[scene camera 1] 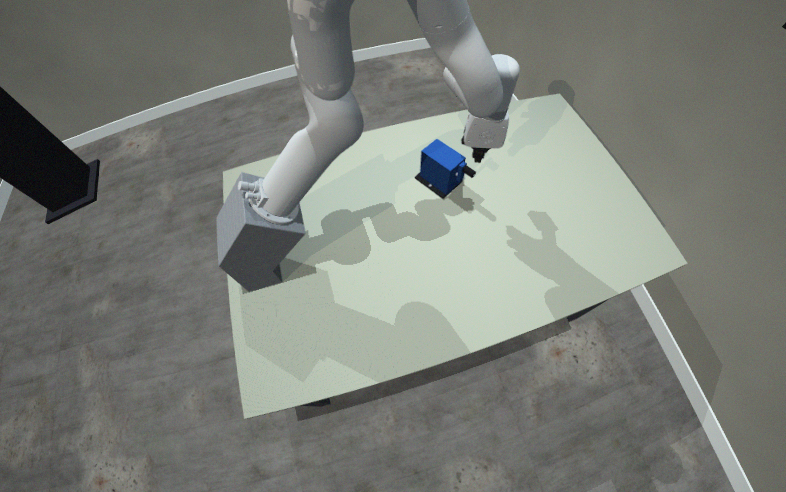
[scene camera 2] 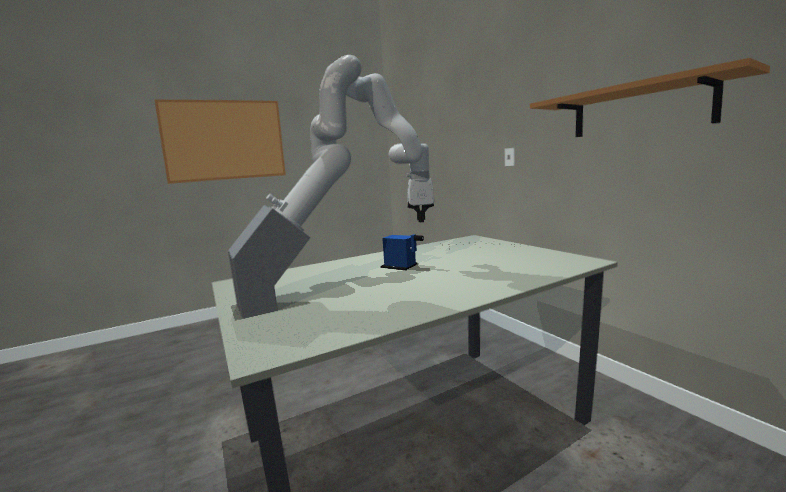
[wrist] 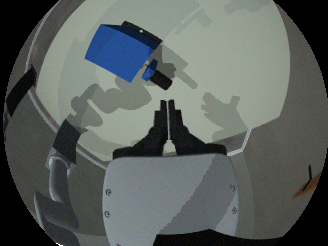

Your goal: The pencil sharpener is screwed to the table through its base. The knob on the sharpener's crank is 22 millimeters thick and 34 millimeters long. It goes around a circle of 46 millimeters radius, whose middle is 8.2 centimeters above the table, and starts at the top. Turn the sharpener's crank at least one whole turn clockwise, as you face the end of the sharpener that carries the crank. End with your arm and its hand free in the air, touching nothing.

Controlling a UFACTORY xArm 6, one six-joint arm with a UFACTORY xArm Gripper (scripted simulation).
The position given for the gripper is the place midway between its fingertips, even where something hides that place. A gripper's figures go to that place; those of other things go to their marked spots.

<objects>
The gripper (scene camera 1: 477,158) is 95 cm from the lens. A blue pencil sharpener (scene camera 1: 439,165): 101 cm from the lens.
</objects>
